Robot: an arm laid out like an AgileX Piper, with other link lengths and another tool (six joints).
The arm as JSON. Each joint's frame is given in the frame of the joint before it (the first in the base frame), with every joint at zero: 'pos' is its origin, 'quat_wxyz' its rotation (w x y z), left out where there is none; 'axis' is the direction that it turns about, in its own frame. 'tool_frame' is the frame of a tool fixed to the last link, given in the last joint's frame.
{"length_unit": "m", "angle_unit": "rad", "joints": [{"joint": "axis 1", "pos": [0.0, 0.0, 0.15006], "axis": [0.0, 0.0, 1.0]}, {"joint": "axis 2", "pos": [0.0, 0.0, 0.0], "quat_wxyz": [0.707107, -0.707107, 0.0, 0.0], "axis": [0.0, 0.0, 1.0]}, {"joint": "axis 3", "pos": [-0.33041, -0.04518, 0.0], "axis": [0.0, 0.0, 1.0]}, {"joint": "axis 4", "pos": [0.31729, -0.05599, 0.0], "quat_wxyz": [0.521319, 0.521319, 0.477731, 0.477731], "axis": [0.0, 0.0, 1.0]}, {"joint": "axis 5", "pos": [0.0, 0.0, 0.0], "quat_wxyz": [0.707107, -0.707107, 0.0, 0.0], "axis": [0.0, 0.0, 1.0]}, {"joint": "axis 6", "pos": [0.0, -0.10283, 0.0], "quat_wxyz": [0.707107, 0.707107, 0.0, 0.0], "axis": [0.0, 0.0, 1.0]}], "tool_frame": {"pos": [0.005, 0.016, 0.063], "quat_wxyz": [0.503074, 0.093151, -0.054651, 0.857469]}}
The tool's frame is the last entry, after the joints.
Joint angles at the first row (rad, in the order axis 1, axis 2, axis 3, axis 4, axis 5, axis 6):
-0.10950 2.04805 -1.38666 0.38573 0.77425 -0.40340
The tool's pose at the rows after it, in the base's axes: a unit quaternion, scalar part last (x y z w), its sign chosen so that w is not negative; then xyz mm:
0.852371 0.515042 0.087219 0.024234 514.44 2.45 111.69
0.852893 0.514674 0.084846 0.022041 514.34 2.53 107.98
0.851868 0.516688 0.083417 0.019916 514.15 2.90 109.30
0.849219 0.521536 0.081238 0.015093 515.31 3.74 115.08
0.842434 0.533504 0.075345 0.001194 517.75 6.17 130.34
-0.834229 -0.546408 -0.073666 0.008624 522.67 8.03 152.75
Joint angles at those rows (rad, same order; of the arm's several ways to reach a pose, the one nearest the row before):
-0.10949 2.06522 -1.38830 0.39039 0.76893 -0.40340
-0.10951 2.07261 -1.38830 0.39146 0.76796 -0.40342
-0.10949 2.07260 -1.39323 0.39048 0.77865 -0.40433
-0.10951 2.07261 -1.41368 0.38746 0.81042 -0.40433
-0.10949 2.07367 -1.46780 0.38295 0.89496 -0.40431
-0.10950 2.07262 -1.53990 0.37755 0.98782 -0.40320

